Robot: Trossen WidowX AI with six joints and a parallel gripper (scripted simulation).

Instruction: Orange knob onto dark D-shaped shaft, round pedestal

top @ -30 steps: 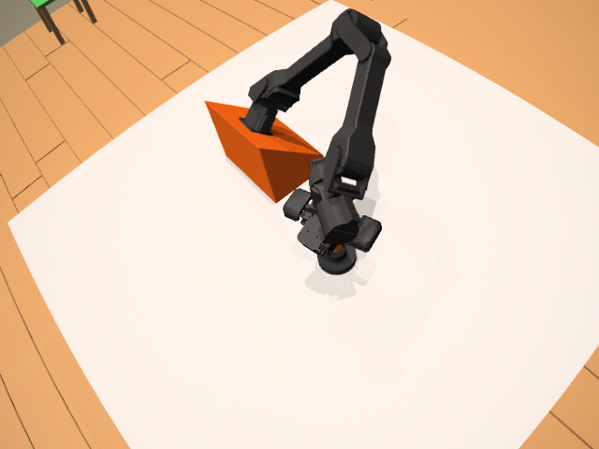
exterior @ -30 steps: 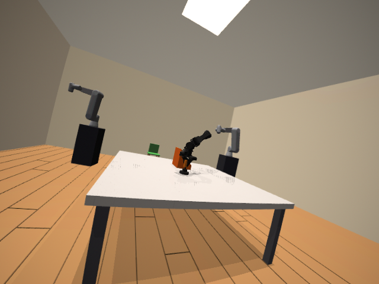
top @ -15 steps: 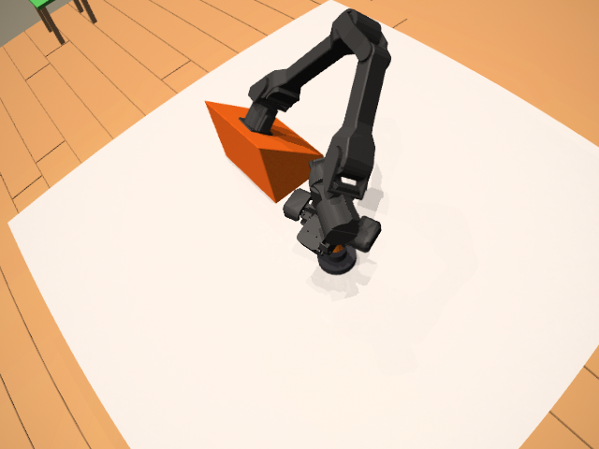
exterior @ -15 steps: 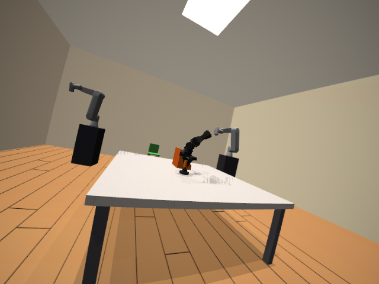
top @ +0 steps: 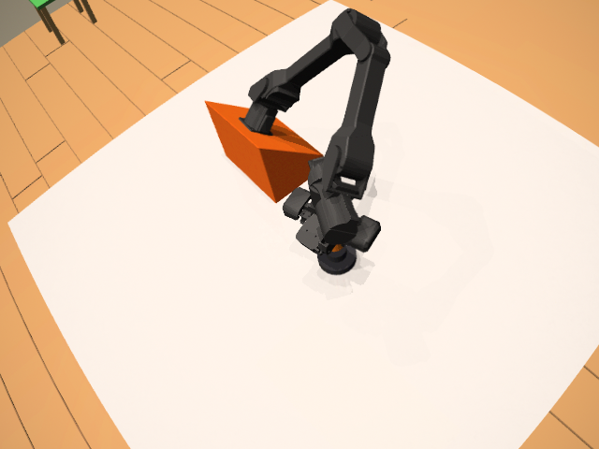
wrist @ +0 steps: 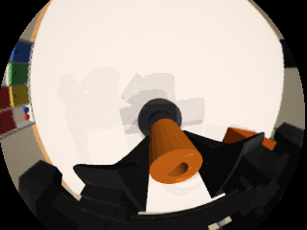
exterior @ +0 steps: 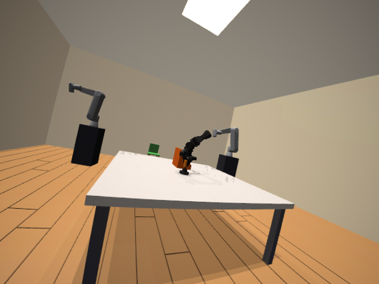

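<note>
Right now the orange knob is 2 cm above my gripper tip. Round my gripper tip: round pedestal: 4 cm below.
</note>
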